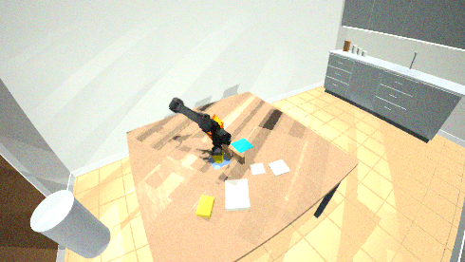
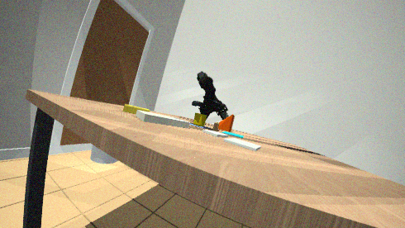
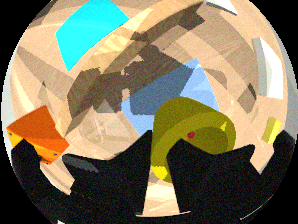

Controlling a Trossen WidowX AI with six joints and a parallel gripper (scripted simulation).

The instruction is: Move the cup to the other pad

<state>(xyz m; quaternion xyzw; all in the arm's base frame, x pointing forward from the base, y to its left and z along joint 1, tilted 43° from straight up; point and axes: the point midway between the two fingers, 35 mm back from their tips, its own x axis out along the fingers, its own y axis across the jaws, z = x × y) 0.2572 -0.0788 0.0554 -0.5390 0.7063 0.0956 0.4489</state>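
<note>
My gripper tip is 4 cm above the pale blue pad, 3 cm short of it and 2 cm to the left of it. Also, from my gripper tip: cyan pad 19 cm to the left, 4 cm below, 1 cm behind; then wooden bar 9 cm to the left, 2 cm below, 1 cm ahead; then yellow cup 2 cm to the right, 2 cm ahead.
</note>
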